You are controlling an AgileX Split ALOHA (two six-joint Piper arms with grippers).
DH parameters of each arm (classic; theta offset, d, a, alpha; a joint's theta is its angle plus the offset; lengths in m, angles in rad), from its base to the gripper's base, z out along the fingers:
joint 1: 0 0.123 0 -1.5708
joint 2: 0.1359 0 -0.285 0
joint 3: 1.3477 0 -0.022 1.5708
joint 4: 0 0.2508 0 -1.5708
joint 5: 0 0 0.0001 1.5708
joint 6: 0 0.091 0 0
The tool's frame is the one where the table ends.
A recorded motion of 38 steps. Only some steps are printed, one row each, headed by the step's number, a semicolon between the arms.
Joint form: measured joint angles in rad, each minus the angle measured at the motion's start. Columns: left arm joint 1, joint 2, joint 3, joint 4, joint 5, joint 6; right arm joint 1, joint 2, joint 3, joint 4, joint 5, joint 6.
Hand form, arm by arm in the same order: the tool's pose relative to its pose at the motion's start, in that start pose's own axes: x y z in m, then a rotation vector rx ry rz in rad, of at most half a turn. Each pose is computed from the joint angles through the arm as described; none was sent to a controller.
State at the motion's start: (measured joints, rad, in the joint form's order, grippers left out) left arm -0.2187 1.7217 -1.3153 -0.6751 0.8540 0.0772; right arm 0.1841 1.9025 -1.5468 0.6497 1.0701 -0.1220
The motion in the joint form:
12: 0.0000 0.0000 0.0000 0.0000 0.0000 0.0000; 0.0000 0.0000 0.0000 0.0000 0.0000 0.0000
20: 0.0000 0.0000 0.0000 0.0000 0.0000 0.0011; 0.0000 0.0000 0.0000 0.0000 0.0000 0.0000
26: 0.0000 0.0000 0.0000 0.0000 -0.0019 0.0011; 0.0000 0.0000 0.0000 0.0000 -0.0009 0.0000
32: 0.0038 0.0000 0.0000 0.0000 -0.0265 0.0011; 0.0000 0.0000 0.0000 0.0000 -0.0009 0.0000
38: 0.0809 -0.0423 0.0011 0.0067 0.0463 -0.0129; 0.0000 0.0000 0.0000 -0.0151 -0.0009 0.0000
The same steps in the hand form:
12: 0.0000 0.0000 0.0000 0.0000 0.0000 0.0000; 0.0000 0.0000 0.0000 0.0000 0.0000 0.0000
20: 0.0000 0.0000 0.0000 0.0000 0.0000 0.0011; 0.0000 0.0000 0.0000 0.0000 0.0000 0.0000
26: -0.0002 0.0000 0.0000 -0.0001 -0.0019 0.0011; -0.0001 0.0000 0.0000 0.0001 -0.0009 0.0000
32: -0.0030 0.0013 -0.0006 -0.0032 -0.0286 -0.0018; -0.0001 0.0000 0.0000 0.0001 -0.0009 0.0000
38: -0.0065 0.0155 -0.0269 -0.0115 -0.0333 -0.0507; 0.0001 -0.0012 0.0000 0.0133 0.0007 -0.0073

